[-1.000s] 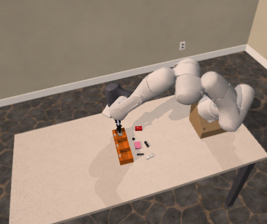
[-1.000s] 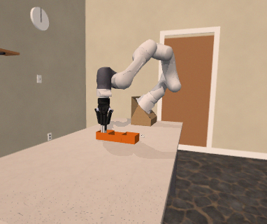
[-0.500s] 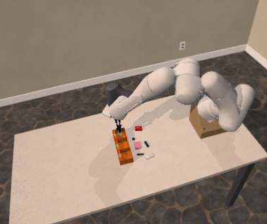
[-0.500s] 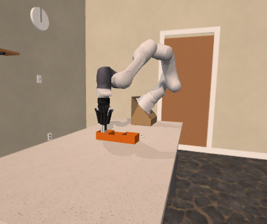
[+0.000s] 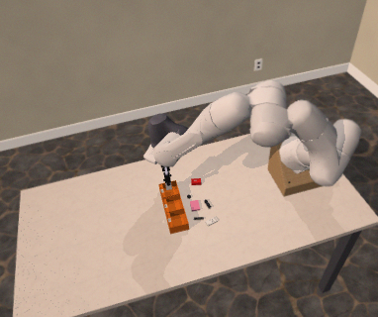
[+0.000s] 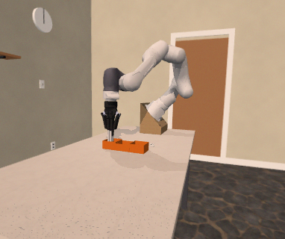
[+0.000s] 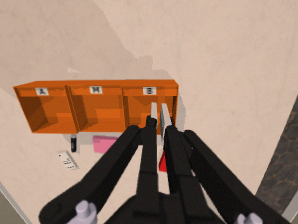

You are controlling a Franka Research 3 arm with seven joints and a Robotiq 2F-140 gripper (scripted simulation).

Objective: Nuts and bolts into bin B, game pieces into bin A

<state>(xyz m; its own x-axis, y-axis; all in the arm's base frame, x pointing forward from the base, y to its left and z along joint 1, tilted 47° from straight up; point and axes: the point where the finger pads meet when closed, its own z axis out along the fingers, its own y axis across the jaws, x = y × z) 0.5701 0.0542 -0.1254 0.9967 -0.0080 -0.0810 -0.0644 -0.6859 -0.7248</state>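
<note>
Now: the orange bin 10 cm to the left of my hand and 5 cm below it. From my hand the other things lie so: pink square: 11 cm to the left, 10 cm behind, 6 cm below; then black nut: 8 cm behind, 7 cm below, 5 cm to the left; then red piece: 14 cm behind, 6 cm below, 3 cm to the right.
</note>
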